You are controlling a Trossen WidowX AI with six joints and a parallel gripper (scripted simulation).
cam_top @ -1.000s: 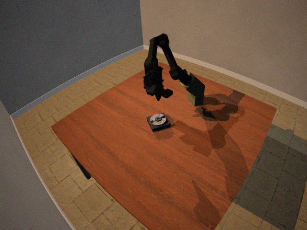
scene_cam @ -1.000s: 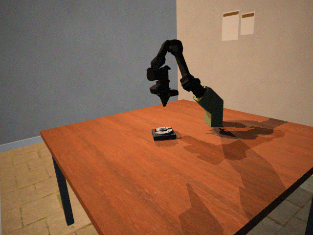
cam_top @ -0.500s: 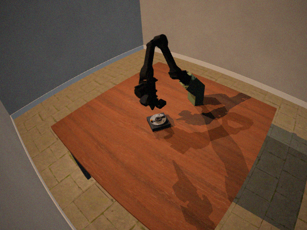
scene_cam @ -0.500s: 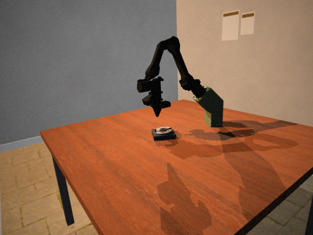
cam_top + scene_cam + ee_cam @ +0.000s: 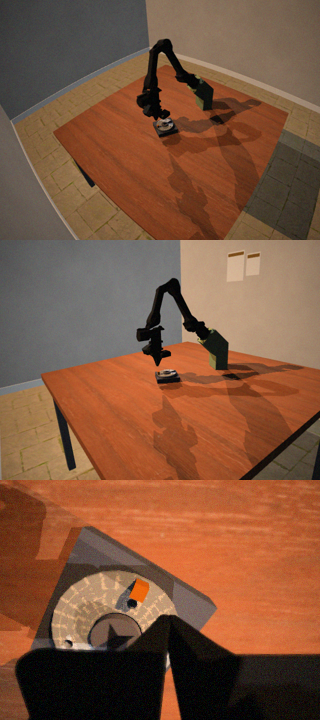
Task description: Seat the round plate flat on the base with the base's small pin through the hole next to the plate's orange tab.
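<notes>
The round pale plate is 30 mm behind my hand, 40 mm to the left of it and 70 mm below it. Round my hand: round central hub: 30 mm behind, 40 mm to the left, 70 mm below; then dark square base: 30 mm behind, 40 mm to the left, 100 mm below.
</notes>
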